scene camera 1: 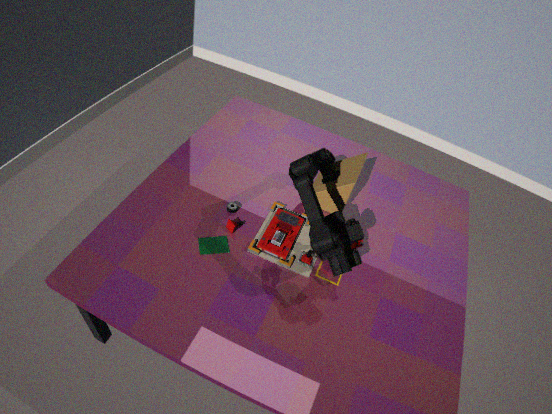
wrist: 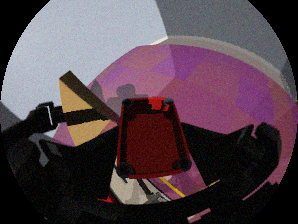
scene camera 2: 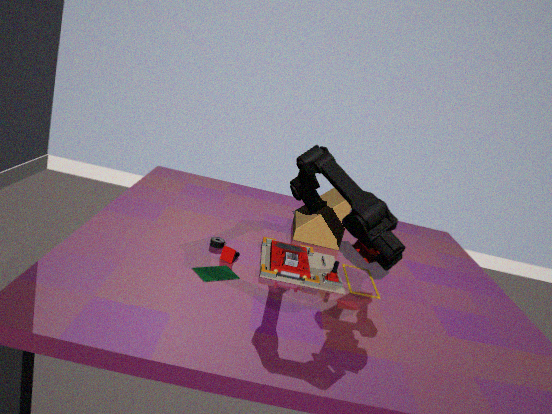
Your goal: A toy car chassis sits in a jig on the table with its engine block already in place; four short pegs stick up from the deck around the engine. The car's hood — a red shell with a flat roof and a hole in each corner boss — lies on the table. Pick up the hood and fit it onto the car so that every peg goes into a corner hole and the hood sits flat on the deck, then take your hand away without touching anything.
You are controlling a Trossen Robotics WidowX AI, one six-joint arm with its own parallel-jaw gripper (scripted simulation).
Labels:
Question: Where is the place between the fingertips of my gripper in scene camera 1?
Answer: At 350, 239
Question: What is my gripper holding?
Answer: A red hood.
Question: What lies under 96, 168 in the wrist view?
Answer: My gripper.

